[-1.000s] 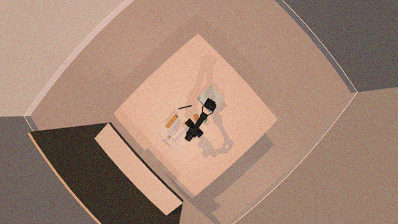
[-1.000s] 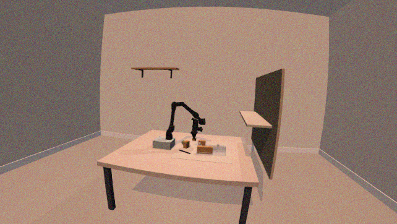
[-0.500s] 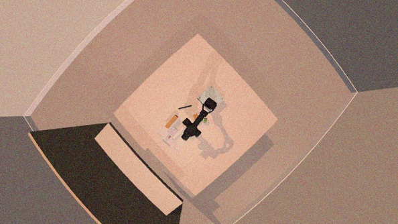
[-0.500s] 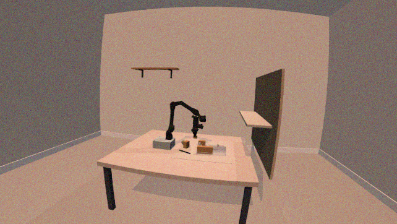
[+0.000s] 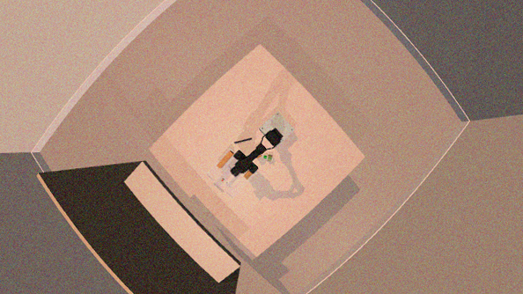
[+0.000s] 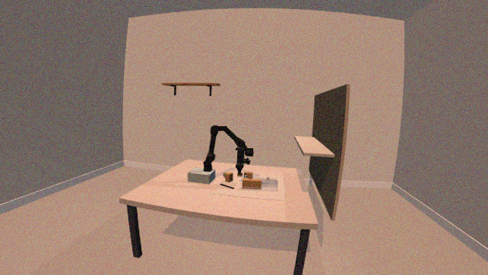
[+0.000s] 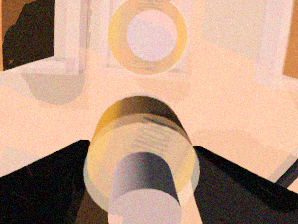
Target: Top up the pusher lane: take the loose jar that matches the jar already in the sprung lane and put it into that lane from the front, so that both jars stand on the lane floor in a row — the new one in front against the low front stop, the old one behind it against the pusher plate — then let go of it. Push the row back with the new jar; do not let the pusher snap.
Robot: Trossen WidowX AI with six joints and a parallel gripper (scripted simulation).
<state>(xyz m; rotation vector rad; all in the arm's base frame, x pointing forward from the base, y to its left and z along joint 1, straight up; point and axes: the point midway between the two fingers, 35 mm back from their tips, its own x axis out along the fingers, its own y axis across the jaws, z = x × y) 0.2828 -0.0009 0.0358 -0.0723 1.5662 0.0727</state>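
Now: the pusher lane 200 mm ahead of my gripper tip, 60 mm below it and 10 mm to the right of it. Also, from my gripper tip: shelf 560 mm ahead, 290 mm above, 10 mm to the left; black stick 140 mm to the right, 80 mm behind, 70 mm below.
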